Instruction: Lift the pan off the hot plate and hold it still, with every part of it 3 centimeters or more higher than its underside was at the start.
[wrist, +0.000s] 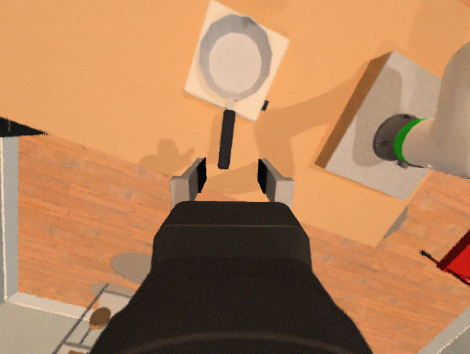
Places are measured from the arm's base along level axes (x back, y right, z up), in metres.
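Pixels of known places: gripper, fingertip midpoint: (232, 169); arm's base, link origin: (394, 137).
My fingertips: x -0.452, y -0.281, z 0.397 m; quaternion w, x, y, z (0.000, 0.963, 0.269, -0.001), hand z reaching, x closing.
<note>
For each thing: its top centre in the pictures, then the offset to it from my fingertips. "*": a spot on its surface instead. Level surfaces: height alone.
- square cream hot plate, surface spot: (274, 47) * dy +0.270, dx -0.029, dz -0.404 m
- small dark knob, top centre: (265, 105) dy +0.137, dx +0.038, dz -0.417 m
- orange table, surface height: dz -0.467 m
A round grey pan (235, 59) with a pale inside sits on a square cream hot plate (274, 47) in the upper middle of the wrist view. Its black handle (227, 140) points down the view toward the gripper. A small dark knob (265, 105) shows at the hot plate's edge. My gripper (232, 169) is open and empty. Its two fingertips appear on either side of a line just below the handle's end, the handle lying a little left of midway between them. The gripper looks to be above the table; how high is hard to tell.
The orange table (100, 75) ends at a wooden floor (75, 200). A grey block (360, 125) carries the robot's base (392, 137) at the right. A red object (460, 262) is at the right edge. A rack with brown round items (100, 317) is at lower left. A black object (17, 128) is at left.
</note>
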